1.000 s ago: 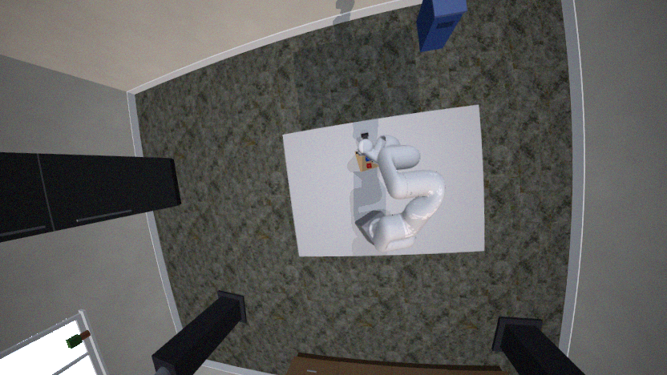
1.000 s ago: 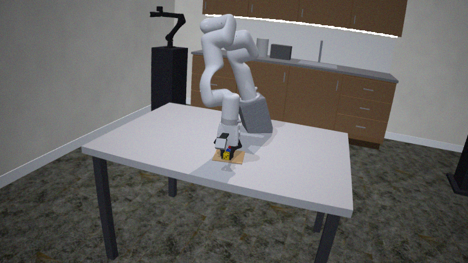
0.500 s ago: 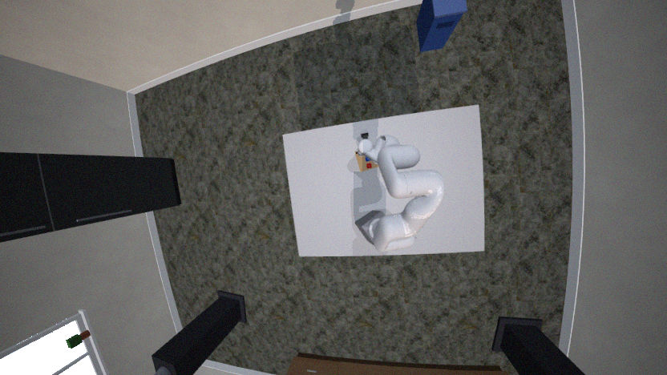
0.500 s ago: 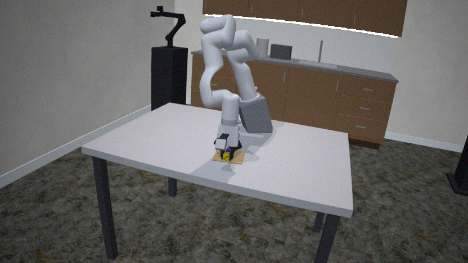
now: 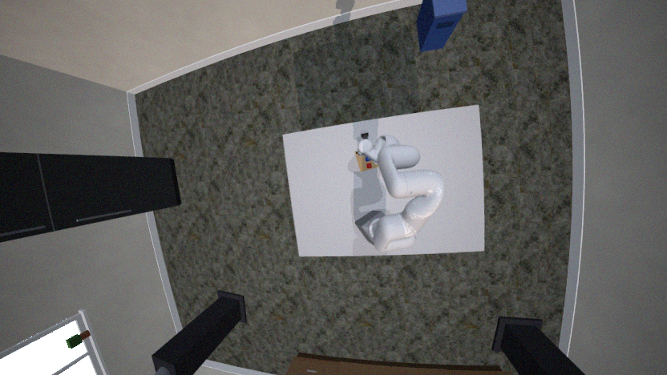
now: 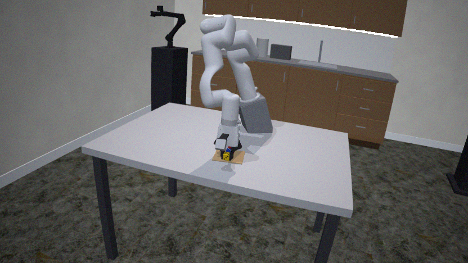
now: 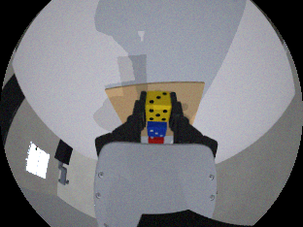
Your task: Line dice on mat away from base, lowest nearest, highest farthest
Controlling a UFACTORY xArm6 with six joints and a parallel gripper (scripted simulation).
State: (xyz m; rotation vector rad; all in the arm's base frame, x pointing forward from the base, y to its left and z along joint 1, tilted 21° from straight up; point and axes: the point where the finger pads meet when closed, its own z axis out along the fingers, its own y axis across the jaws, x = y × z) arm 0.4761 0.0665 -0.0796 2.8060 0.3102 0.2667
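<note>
The yellow die lies 10 mm below my hand. The rest, counted from my hand: red die: 90 mm behind, 20 mm to the right, 10 mm below; blue die: 50 mm behind, 10 mm to the right, 10 mm below; tan mat: 40 mm behind, 10 mm to the right, 20 mm below.
</note>
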